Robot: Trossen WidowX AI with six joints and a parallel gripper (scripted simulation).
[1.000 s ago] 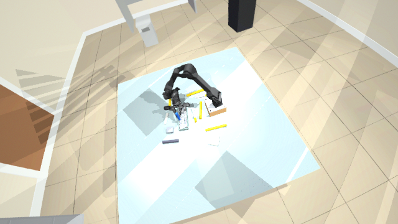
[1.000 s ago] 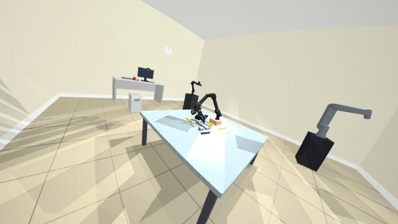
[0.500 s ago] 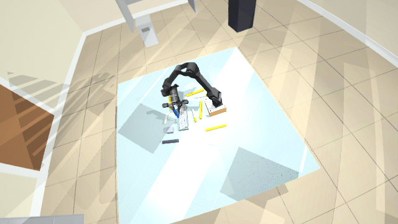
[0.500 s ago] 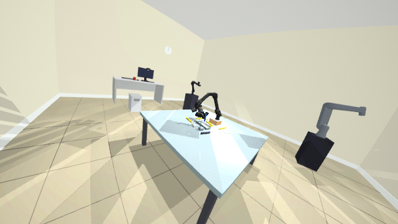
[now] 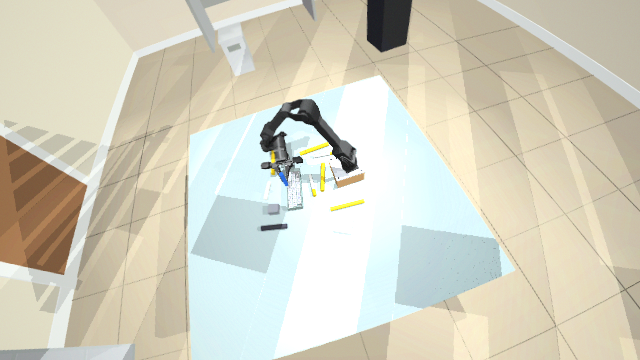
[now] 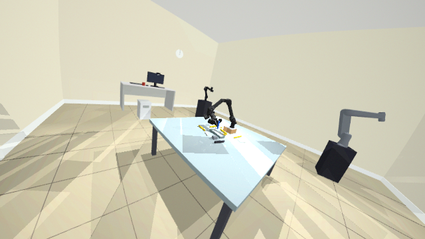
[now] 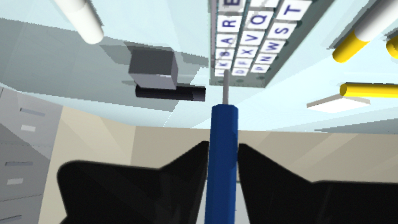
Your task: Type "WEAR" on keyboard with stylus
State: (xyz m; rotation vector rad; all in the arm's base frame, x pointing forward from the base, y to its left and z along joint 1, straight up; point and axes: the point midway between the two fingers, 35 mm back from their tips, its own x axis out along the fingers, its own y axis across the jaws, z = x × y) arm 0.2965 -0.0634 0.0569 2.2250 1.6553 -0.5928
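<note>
Right now the grey block is 100 mm ahead of my gripper tip, 50 mm to the left of it and 90 mm below it. Also, from my gripper tip: dark bar: 130 mm ahead, 140 mm to the left, 100 mm below; then white flat tile: 160 mm behind, 260 mm to the left, 100 mm below; then blue stylus: 10 mm below.
</note>
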